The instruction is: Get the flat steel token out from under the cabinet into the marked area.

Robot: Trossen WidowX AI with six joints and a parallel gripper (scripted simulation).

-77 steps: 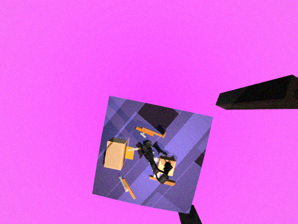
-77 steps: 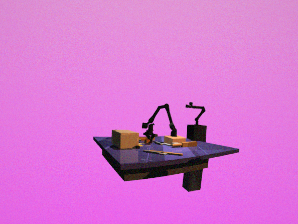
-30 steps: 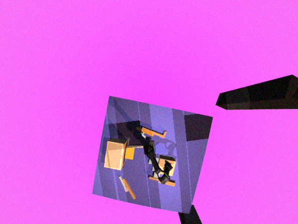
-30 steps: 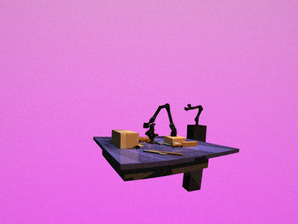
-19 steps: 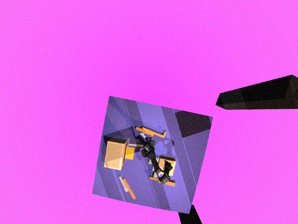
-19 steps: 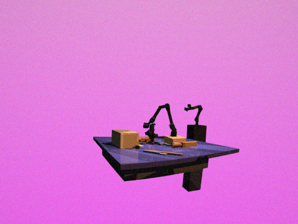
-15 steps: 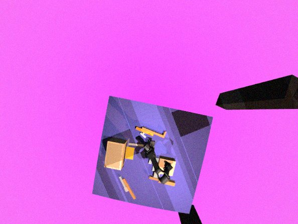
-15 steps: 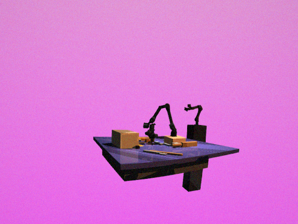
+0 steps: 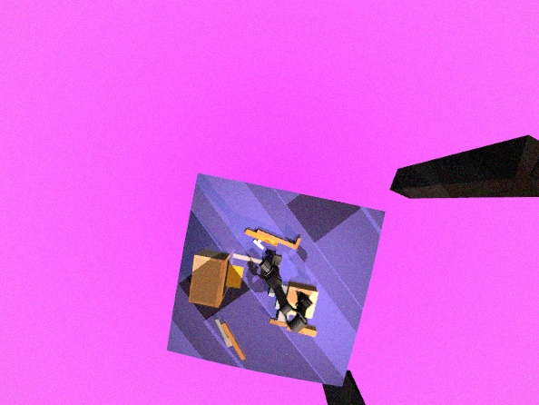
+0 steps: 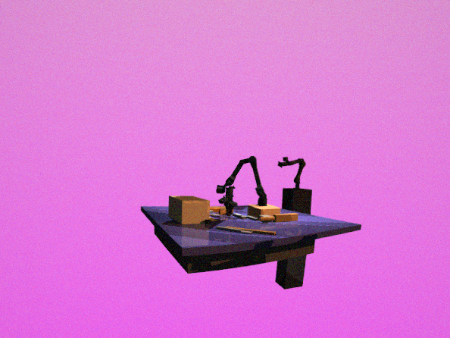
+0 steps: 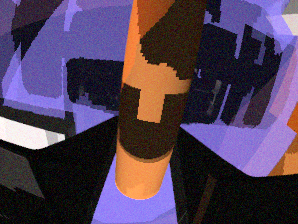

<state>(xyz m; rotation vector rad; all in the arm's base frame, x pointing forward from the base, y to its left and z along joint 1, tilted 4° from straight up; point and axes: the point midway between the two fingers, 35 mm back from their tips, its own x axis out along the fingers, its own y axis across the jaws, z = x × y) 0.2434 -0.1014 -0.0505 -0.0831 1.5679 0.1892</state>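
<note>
Right now the grey bar is 13 cm to the left of my gripper tip and 5 cm behind it. Also, from my gripper tip: small white piece: 15 cm ahead, 9 cm to the right; orange block: 34 cm to the left, 26 cm behind, 2 cm above; orange bar: 15 cm ahead, 14 cm to the right, 1 cm above.
</note>
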